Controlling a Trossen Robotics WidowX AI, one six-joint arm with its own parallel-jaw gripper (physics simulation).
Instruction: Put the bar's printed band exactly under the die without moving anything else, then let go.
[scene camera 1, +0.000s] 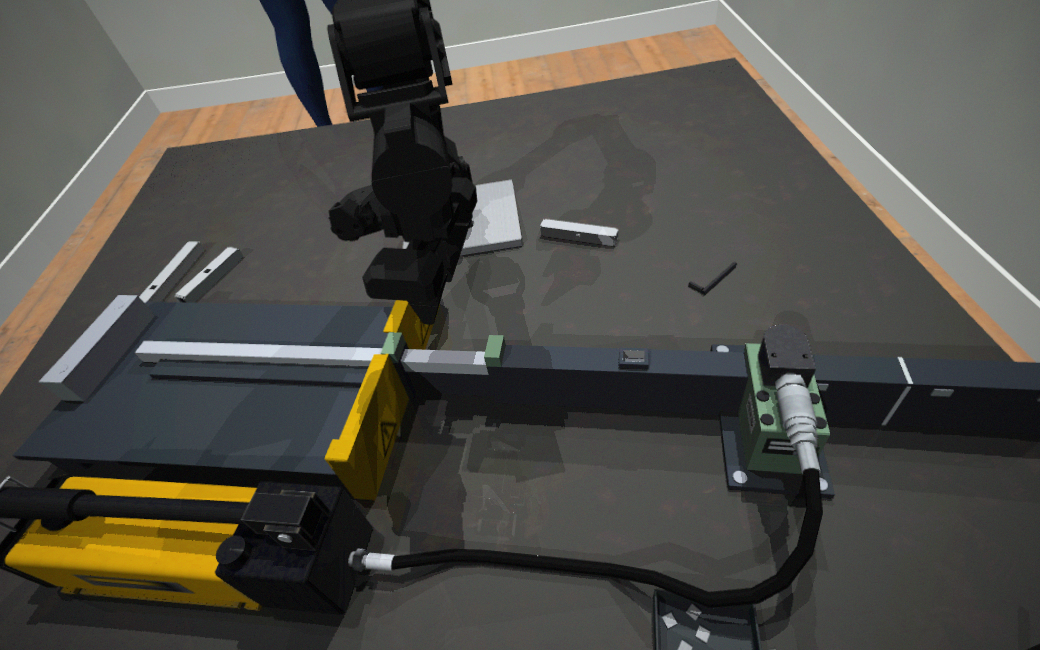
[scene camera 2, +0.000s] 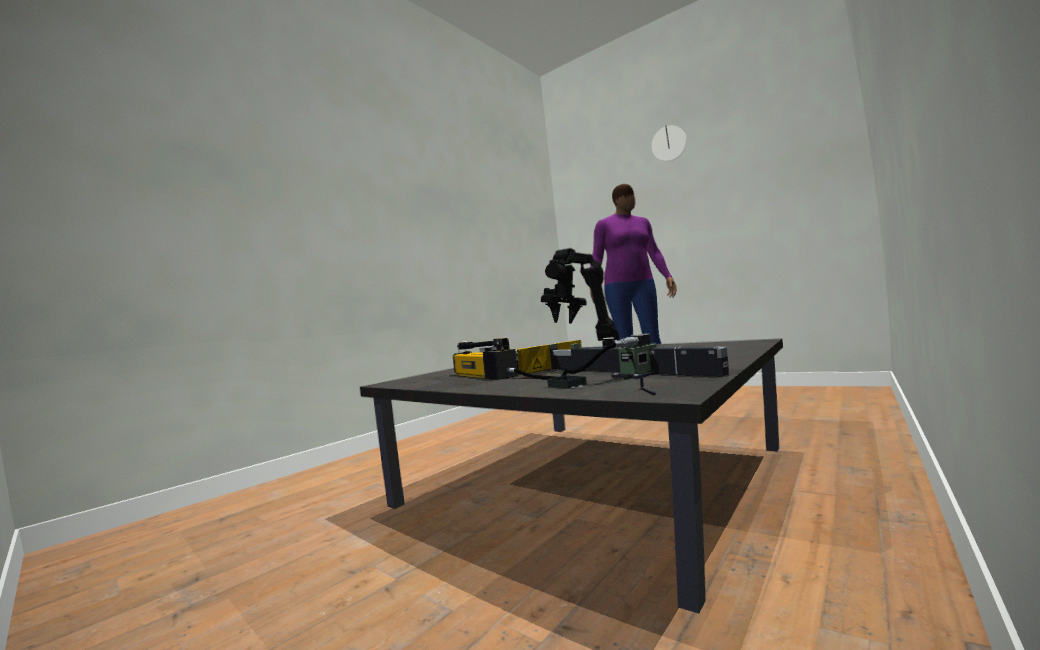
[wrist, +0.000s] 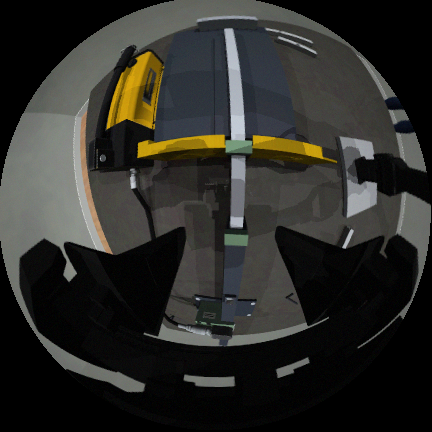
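Pixels of known places: gripper, fingertip midpoint: (scene camera 1: 438, 301) (scene camera 2: 563, 323) (wrist: 231, 232); arm's base, origin of the base link: (wrist: 361, 169).
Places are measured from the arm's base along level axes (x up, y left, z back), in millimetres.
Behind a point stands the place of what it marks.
A long light-grey bar (scene camera 1: 260, 353) @[x 61, y -287, z -262 mm] (wrist: 235, 90) @[x 61, y -214, z -288 mm] lies along the dark plate, passes through the gap in the yellow guard at a green guide block (scene camera 1: 391, 344) @[x 84, y -117, z -331 mm] (wrist: 238, 146) @[x 84, y -117, z -329 mm], and ends at a second green block (scene camera 1: 494, 350) @[x 84, y -1, z -385 mm] (wrist: 236, 237) @[x 84, y -3, z -376 mm]. I cannot make out a printed band on it. A green press housing (scene camera 1: 766, 452) @[x 39, y 234, z -577 mm] (scene camera 2: 628, 361) @[x 38, y 255, z -586 mm] (wrist: 207, 311) @[x 39, y 237, z -545 mm] with a black top stands farther along the dark rail; the die itself cannot be told apart. My gripper (scene camera 2: 563, 319) @[x 163, y -46, z -365 mm] (wrist: 231, 232) @[x 163, y -46, z -365 mm] is open and empty, pointing down high above the rail, its fingers on either side of the bar's line.
The yellow guard (scene camera 1: 366, 429) @[x 69, y -160, z -432 mm] (wrist: 190, 145) @[x 84, y -145, z -385 mm] stands across the dark plate (scene camera 1: 253, 436) @[x 41, y -297, z -374 mm]. A yellow-and-black pump (scene camera 1: 130, 563) @[x 75, y -382, z -507 mm] feeds a black hose (scene camera 1: 536, 561) @[x 3, y -20, z -598 mm] to the press. A tray (scene camera 1: 655, 628) @[x 10, y 66, z -686 mm], a hex key (scene camera 1: 713, 279) @[x -2, y 333, z -296 mm] and loose bars (scene camera 1: 579, 232) @[x 9, y 189, z -129 mm] (scene camera 1: 208, 273) @[x 11, y -408, z 10 mm] lie around. The dark rail (scene camera 1: 567, 390) @[x 25, y 71, z -427 mm] runs right.
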